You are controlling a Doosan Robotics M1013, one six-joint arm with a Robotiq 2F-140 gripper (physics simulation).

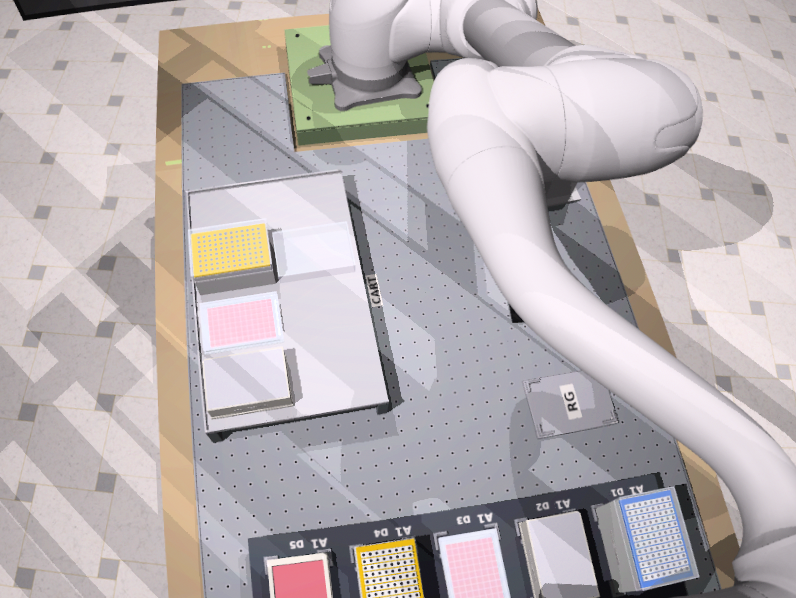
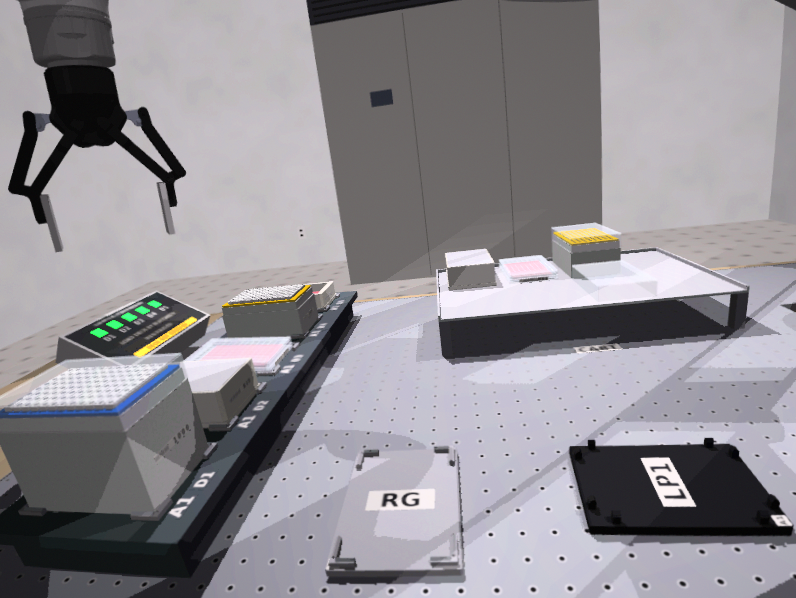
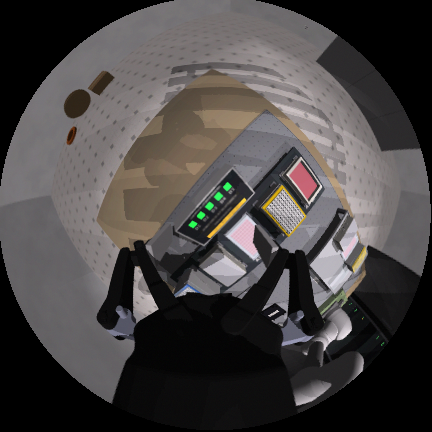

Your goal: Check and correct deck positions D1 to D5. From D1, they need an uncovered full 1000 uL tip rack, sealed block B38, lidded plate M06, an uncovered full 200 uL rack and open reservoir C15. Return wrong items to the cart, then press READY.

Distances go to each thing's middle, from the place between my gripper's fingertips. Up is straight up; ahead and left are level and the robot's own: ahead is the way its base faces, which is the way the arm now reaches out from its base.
Labels:
My hand is 350 mm past the grey RG pad [image 2: 401,517], 260 mm to the right of it and 230 mm above it. The rest, counted from my hand: device [image 1: 558,192]: 790 mm behind, 400 mm to the left, 180 mm below; black LP1 pad [image 2: 706,489]: 580 mm behind, 280 mm to the left, 230 mm below.

